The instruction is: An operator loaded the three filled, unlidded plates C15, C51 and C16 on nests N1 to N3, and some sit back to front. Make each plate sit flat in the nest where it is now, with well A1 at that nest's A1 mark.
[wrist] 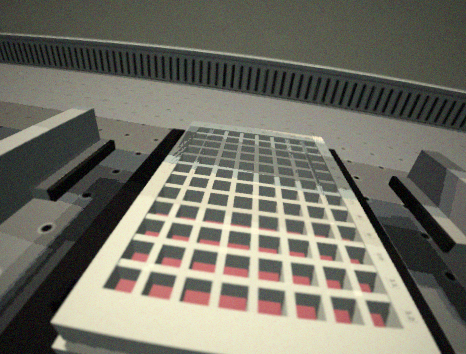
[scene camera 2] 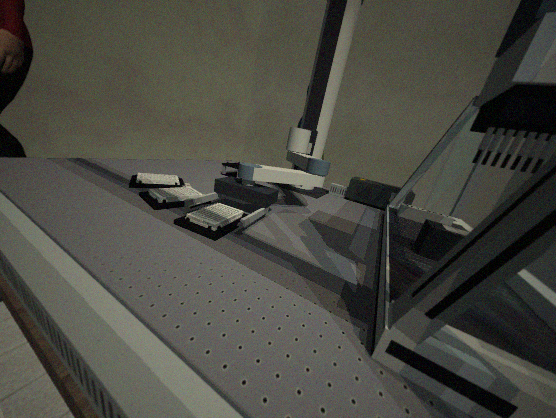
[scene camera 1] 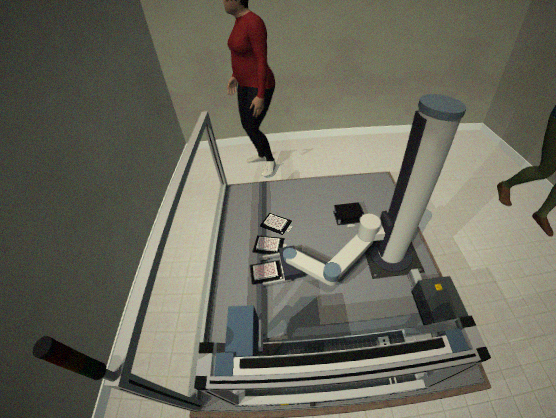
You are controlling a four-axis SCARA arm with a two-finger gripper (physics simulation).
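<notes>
My gripper (scene camera 1: 266, 270) (scene camera 2: 214, 215) (wrist: 254, 146) is open, its two pads standing apart on either side of the plate on N3. That white plate (scene camera 1: 266, 271) (scene camera 2: 215, 214) (wrist: 235, 246) has red-filled wells and sits in its black nest (wrist: 27, 312). In the wrist view, column 12 is at its near end, numbers run along the right, and the far end is seen through glare. Its nest's A1 mark is hidden. The middle plate (scene camera 1: 269, 244) (scene camera 2: 175, 193) and back plate (scene camera 1: 276, 222) (scene camera 2: 157, 178) lie in their black nests. Plate names are unreadable.
A black stand (scene camera 1: 348, 213) is beyond the arm. A blue box (scene camera 1: 241, 330) and a dark box with a yellow label (scene camera 1: 436, 300) (scene camera 2: 369, 192) stand on the perforated deck (scene camera 2: 225, 320). A framed clear guard borders the deck. A person in red (scene camera 1: 250, 50) stands behind.
</notes>
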